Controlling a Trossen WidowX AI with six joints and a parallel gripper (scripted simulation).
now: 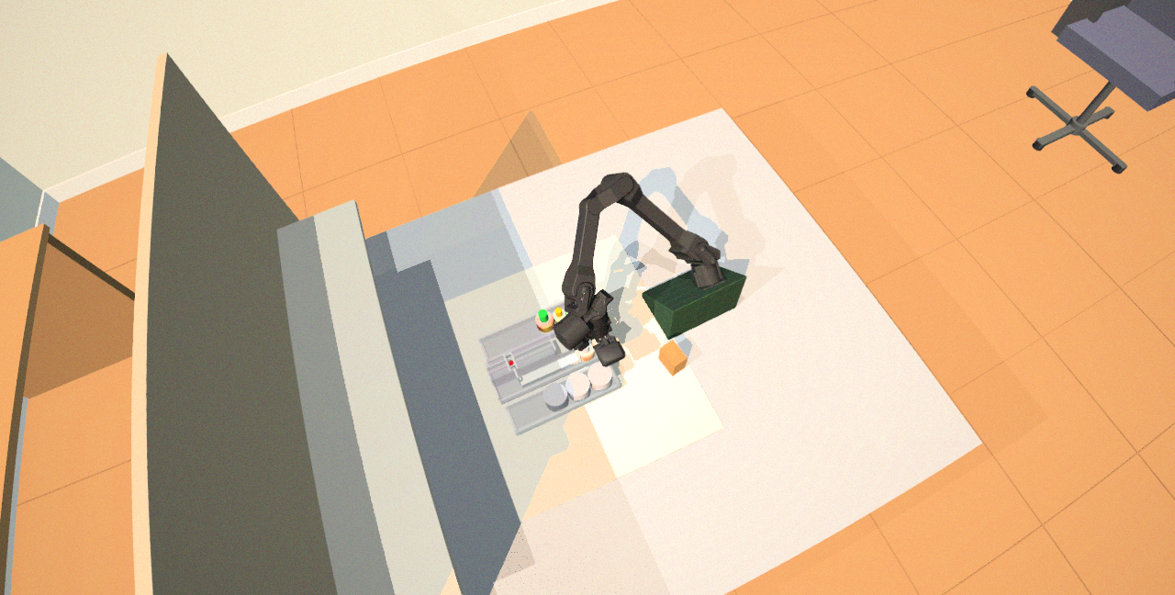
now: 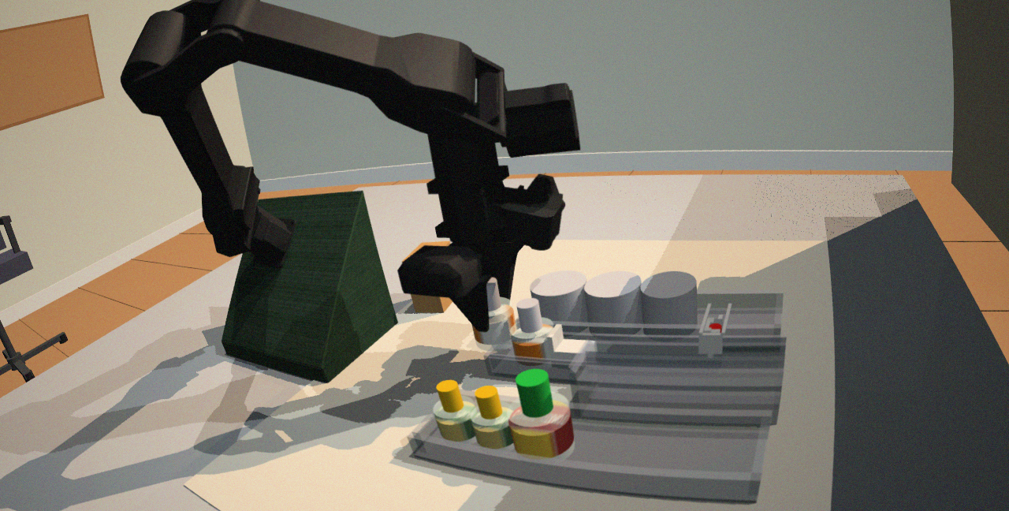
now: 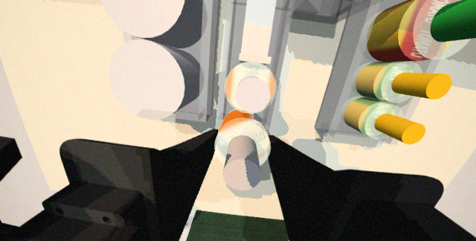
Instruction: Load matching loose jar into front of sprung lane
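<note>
Now: gripper tip 180 mm short of the sprung lane, 30 mm above it and 20 mm to the left of it. Also, from my gripper tip: pusher plate 150 mm ahead, 20 mm to the right.
</note>
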